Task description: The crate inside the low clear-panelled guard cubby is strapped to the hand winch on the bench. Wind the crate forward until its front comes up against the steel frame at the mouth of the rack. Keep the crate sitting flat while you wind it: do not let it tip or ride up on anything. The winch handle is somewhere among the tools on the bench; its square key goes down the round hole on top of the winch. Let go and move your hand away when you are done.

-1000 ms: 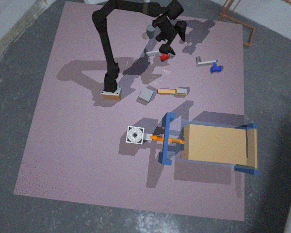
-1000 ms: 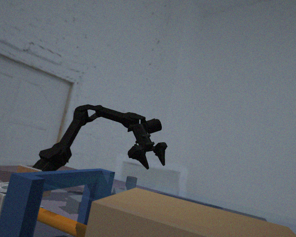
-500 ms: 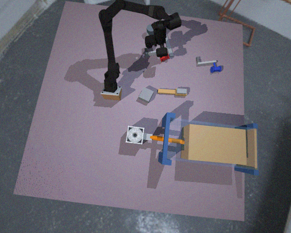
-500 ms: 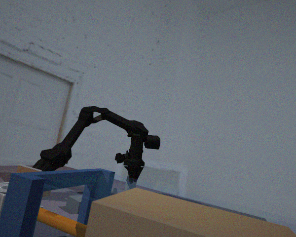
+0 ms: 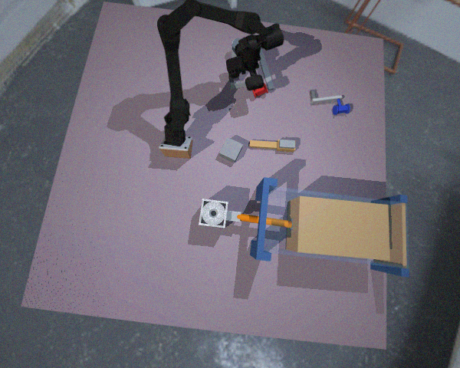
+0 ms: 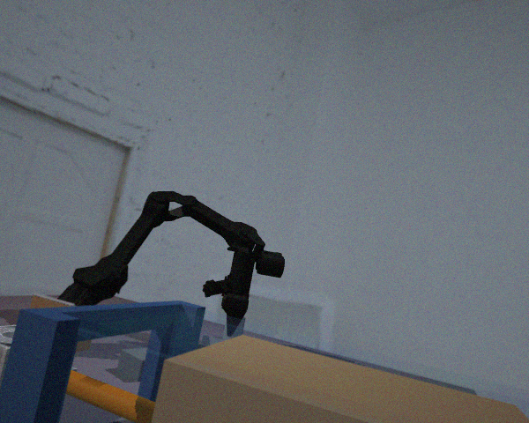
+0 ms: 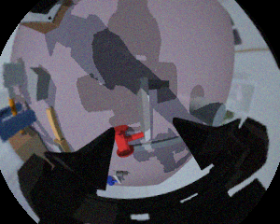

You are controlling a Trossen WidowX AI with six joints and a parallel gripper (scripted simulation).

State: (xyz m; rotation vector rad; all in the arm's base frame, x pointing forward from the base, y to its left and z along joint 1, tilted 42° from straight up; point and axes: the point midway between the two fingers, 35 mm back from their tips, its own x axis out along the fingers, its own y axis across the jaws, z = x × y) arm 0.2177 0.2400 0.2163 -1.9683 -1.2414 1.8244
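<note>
Right now my gripper tip is 3 cm above the red-knobbed crank handle and 1 cm short of it. Round my gripper tip: red knob (6 cm ahead, 3 cm below, 1 cm to the right); then grey bar (10 cm to the left, 7 cm ahead, 5 cm below); then wooden-handled tool (24 cm to the right, 16 cm ahead, 3 cm below).
</note>
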